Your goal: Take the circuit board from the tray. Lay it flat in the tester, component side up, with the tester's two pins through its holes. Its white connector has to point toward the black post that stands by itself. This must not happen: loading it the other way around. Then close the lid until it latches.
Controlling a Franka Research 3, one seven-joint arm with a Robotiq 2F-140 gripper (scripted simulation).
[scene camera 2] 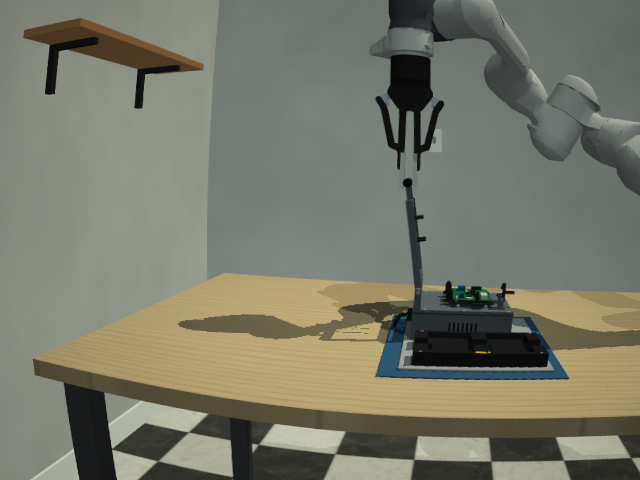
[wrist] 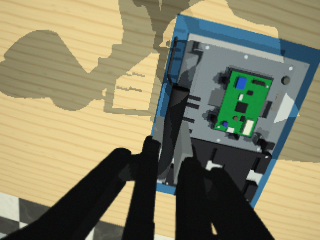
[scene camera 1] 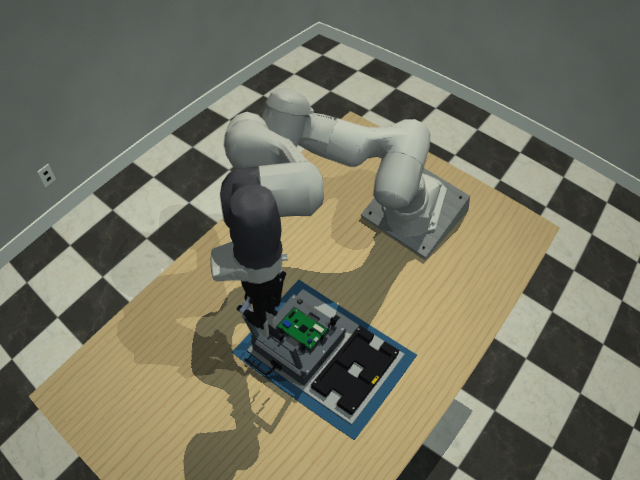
Labels:
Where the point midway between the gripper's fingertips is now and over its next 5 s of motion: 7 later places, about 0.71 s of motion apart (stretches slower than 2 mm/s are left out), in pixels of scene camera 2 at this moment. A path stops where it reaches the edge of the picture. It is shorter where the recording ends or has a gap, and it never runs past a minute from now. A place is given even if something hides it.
The gripper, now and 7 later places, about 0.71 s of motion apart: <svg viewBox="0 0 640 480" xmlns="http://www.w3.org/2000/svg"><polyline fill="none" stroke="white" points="407,189 420,188 434,189 452,195 470,204 484,217 497,233 506,251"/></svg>

